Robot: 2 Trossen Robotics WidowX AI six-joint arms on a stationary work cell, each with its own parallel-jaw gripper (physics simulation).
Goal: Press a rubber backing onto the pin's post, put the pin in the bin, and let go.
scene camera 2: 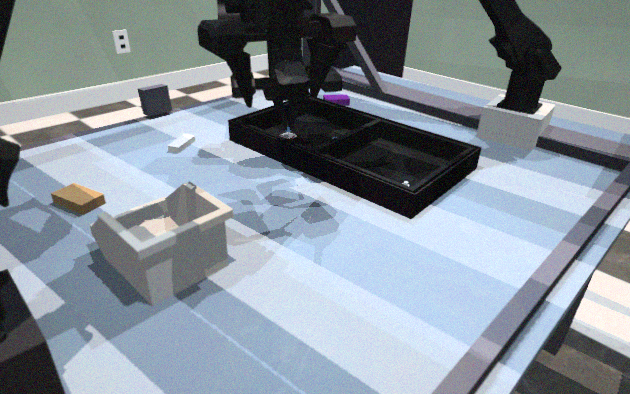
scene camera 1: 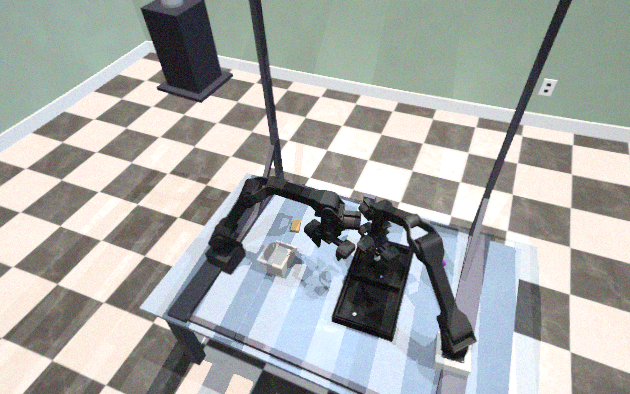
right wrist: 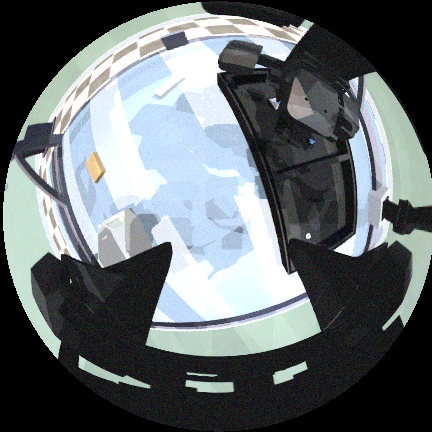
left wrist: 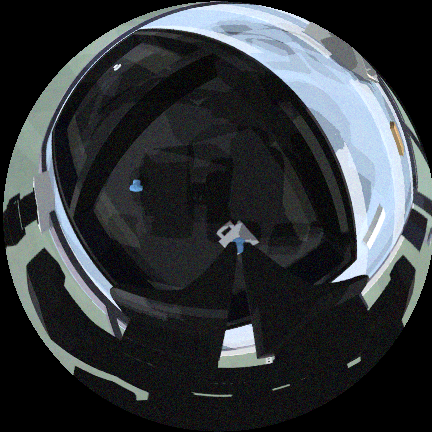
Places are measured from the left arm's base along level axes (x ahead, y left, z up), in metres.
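Where they show: left gripper, between the fingertips: (scene camera 2: pixel 288 129) (scene camera 1: pixel 377 255) (right wrist: pixel 279 100) (left wrist: pixel 238 247); right gripper, between the fingertips: (scene camera 2: pixel 282 102) (scene camera 1: pixel 328 253) (right wrist: pixel 232 247); left arm's base, origin of its link: (scene camera 2: pixel 519 106) (scene camera 1: pixel 453 350) (right wrist: pixel 384 207) (left wrist: pixel 35 205); right arm's base, origin of its link: (scene camera 1: pixel 223 248).
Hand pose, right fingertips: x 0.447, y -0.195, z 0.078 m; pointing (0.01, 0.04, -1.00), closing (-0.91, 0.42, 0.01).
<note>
Each offset is from my right fingertips to the centre of the thing.
The pale grey pin {dx -0.159, dy -0.119, dz -0.127 m} (scene camera 2: pixel 288 135) (left wrist: pixel 231 234) is a small square plate with a loop, on the floor of the black tray's far compartment. My left gripper (scene camera 2: pixel 287 125) (left wrist: pixel 238 247) is shut on a small blue rubber backing {dx -0.157, dy -0.120, dz -0.117 m} (scene camera 2: pixel 288 129) (left wrist: pixel 240 244), which is at the pin's near edge in the left wrist view; the post and any contact are too small to tell. My right gripper (scene camera 1: pixel 331 241) (right wrist: pixel 232 247) is open and empty, above the table beside the tray. The beige bin {dx +0.203, dy -0.004, dz -0.102 m} (scene camera 1: pixel 283 270) (scene camera 2: pixel 200 255) (right wrist: pixel 120 235) stands left of the tray.
The black two-part tray (scene camera 1: pixel 362 330) (scene camera 2: pixel 410 205) has raised walls. A second blue backing {dx -0.189, dy -0.038, dz -0.127 m} (scene camera 1: pixel 381 276) (left wrist: pixel 136 186) and a small white piece {dx -0.126, dy +0.134, dz -0.128 m} (scene camera 1: pixel 354 314) (left wrist: pixel 117 67) lie in it. Orange {dx +0.197, dy -0.190, dz -0.129 m} (scene camera 1: pixel 295 225), white {dx -0.011, dy -0.236, dz -0.131 m} (scene camera 2: pixel 181 143), purple {dx -0.381, dy -0.167, dz -0.130 m} (scene camera 2: pixel 336 99) and dark {dx -0.074, dy -0.388, dz -0.105 m} (scene camera 2: pixel 155 100) blocks surround it. The arms are close together.
</note>
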